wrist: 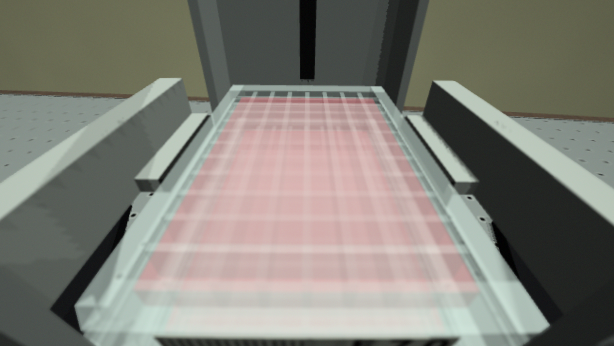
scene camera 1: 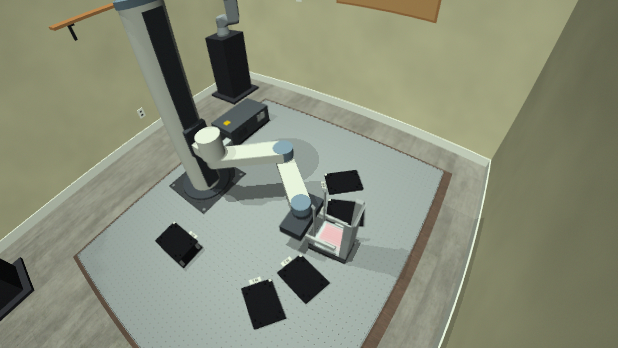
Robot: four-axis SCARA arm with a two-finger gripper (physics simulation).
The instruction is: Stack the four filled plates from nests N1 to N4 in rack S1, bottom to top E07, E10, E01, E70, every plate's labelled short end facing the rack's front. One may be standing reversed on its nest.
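Seen in the pictures: gripper, between the fingertips: (wrist: 307, 102) (scene camera 1: 341, 237); arm's base, origin of its link: (scene camera 1: 207, 181).
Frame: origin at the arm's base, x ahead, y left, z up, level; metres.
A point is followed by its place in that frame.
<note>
My gripper (scene camera 1: 332, 235) @(y 0.048, x 0.740, z 0.120 m) (wrist: 307, 102) @(y 0.048, x 0.740, z 0.120 m) is shut on a clear plate with pink wells (scene camera 1: 330, 234) @(y 0.039, x 0.700, z 0.114 m) (wrist: 307, 195) @(y 0.043, x 0.689, z 0.114 m), one finger along each long side. The plate is low inside rack S1 (scene camera 1: 349, 235) @(y 0.005, x 0.784, z 0.239 m) (wrist: 260, 50) @(y 0.077, x 0.778, z 0.132 m), flat, with its far short end toward the rack's tall slotted wall. Its labelled short end is nearest the wrist camera; the label is cut off at the bottom edge and not readable. Blurred grid lines show through it; the plates beneath are largely hidden, and whether it touches them cannot be told.
Black nests without plates (scene camera 1: 263, 303) @(y -0.296, x 0.633, z 0.025 m) (scene camera 1: 303, 278) @(y -0.133, x 0.694, z 0.025 m) (scene camera 1: 344, 181) @(y 0.362, x 0.585, z 0.025 m) stand around the rack. Another black nest (scene camera 1: 340, 210) @(y 0.209, x 0.651, z 0.024 m) is partly hidden behind it. A black stand (scene camera 1: 176, 242) @(y -0.335, x 0.202, z 0.073 m) is at the left. A dark box (scene camera 1: 242, 120) @(y 0.362, x -0.056, z 0.128 m) lies beyond the arm column (scene camera 1: 200, 170) @(y -0.036, x 0.065, z 0.155 m).
</note>
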